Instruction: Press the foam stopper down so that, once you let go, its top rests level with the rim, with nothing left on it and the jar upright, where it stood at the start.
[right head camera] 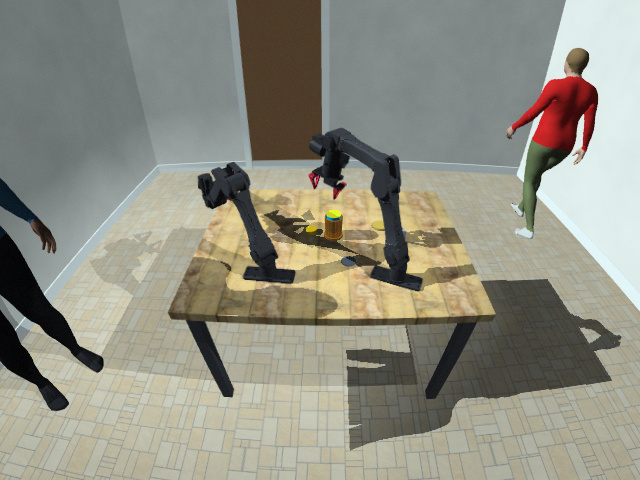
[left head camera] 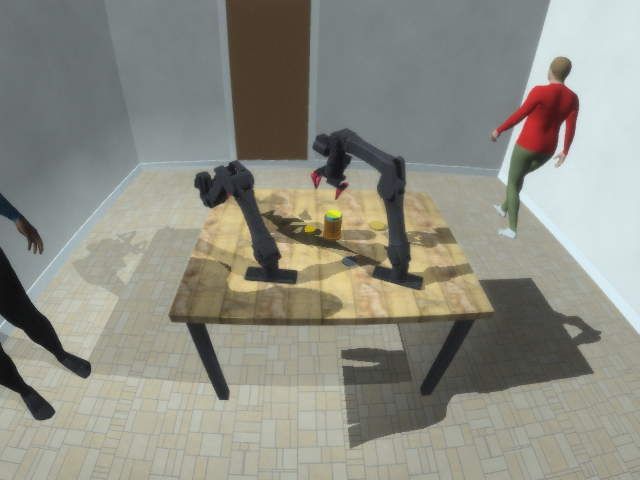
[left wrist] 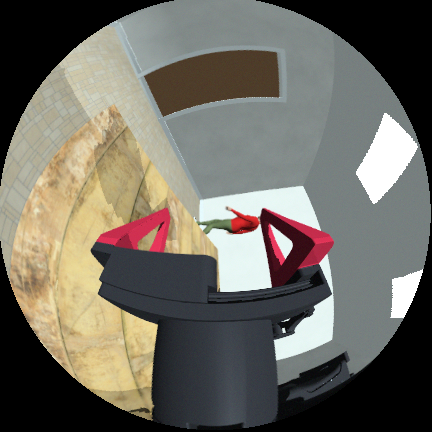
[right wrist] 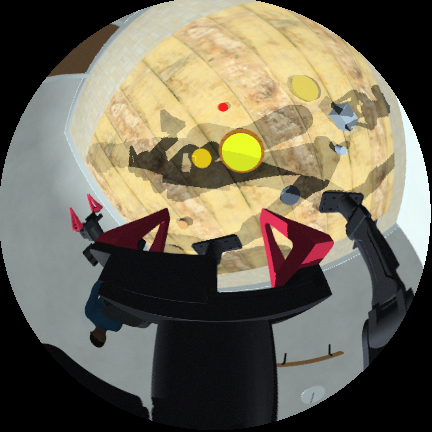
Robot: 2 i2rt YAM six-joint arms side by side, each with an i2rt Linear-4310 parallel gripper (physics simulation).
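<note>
The orange-brown jar [left head camera: 332, 230] [right head camera: 333, 229] stands upright near the table's middle. The foam stopper's bright yellow top [left head camera: 333, 213] [right head camera: 333, 213] [right wrist: 242, 152] shows at its mouth, with a blue band under it standing above the orange body. In the right wrist view an orange ring surrounds the top; nothing lies on it. My right gripper [left head camera: 327, 193] [right head camera: 325, 193] [right wrist: 214, 212] is open and empty, high above and behind the jar, pointing down. My left gripper [left wrist: 214, 212] [right wrist: 79, 200] is open and empty, far left of the jar, and mostly hidden behind its arm in the head views.
A small yellow piece [left head camera: 310, 228] [right head camera: 311, 228] [right wrist: 201, 158] lies left of the jar. A pale yellow disc [left head camera: 377, 225] [right wrist: 304, 87], dark disc [left head camera: 349, 261] [right head camera: 348, 261] [right wrist: 290, 195], red piece [right wrist: 223, 106], blue-grey block [right wrist: 343, 117] and tan piece [right wrist: 185, 222] lie around it.
</note>
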